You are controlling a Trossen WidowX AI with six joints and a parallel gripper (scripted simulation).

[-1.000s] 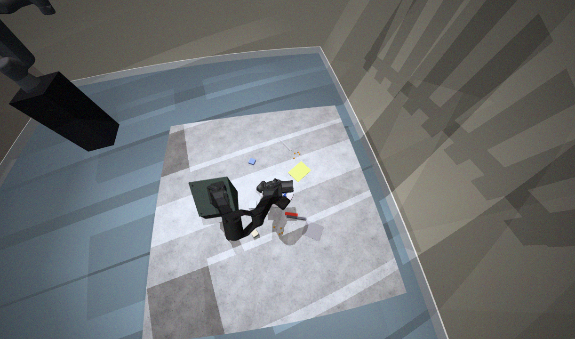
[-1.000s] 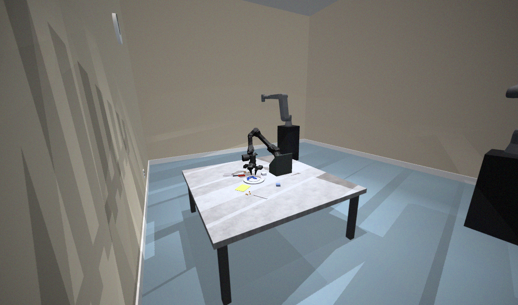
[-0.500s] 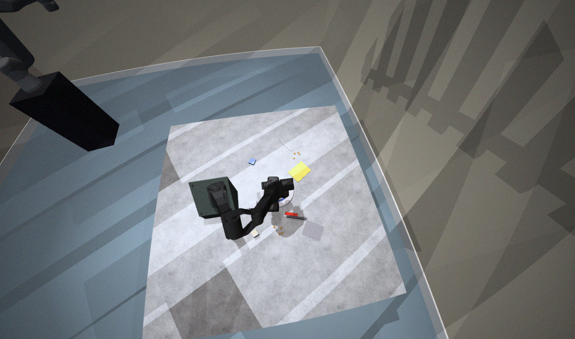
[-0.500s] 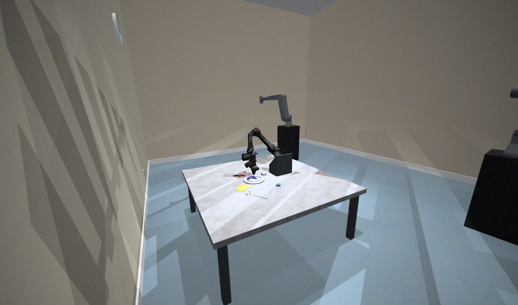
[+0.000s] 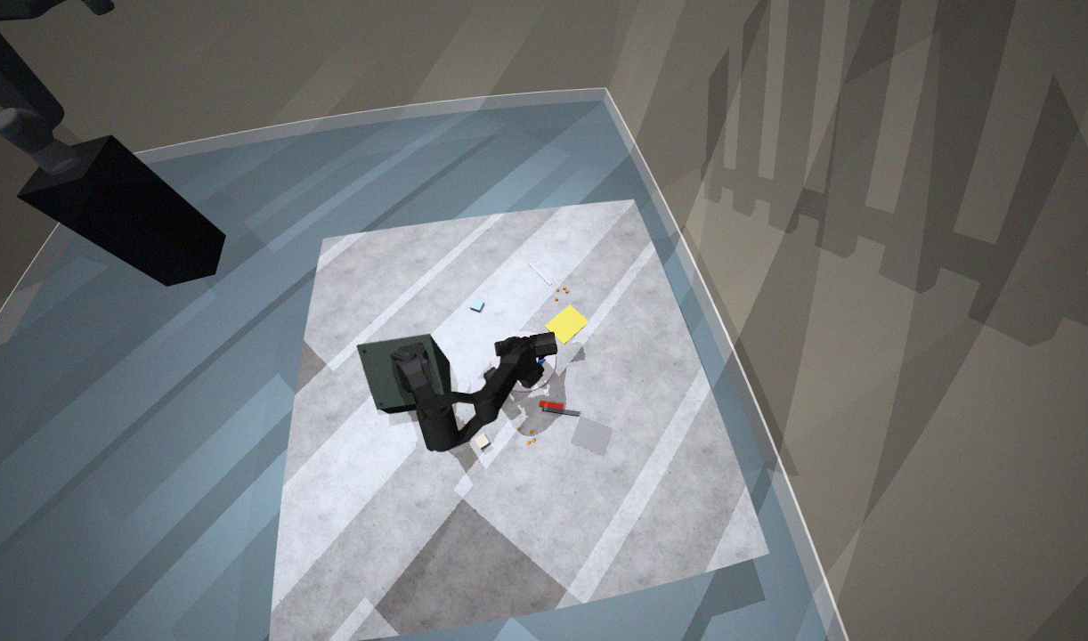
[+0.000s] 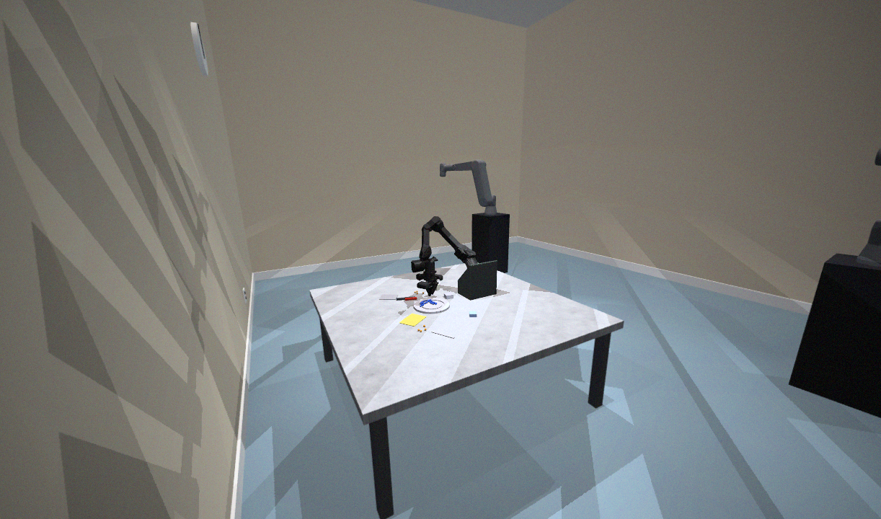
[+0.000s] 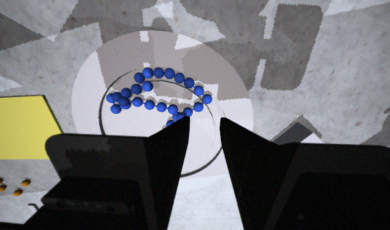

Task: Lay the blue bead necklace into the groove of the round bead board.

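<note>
My gripper tip is now 50 mm to the right of the round white bead board, 40 mm above it and 30 mm short of it. From my gripper tip the other things lie so: cream cube: 160 mm to the right, 140 mm behind, 30 mm below; then yellow sheet: 200 mm ahead, 140 mm to the left, 40 mm below; then grey tool: 120 mm to the right, 80 mm ahead, 40 mm below.
</note>
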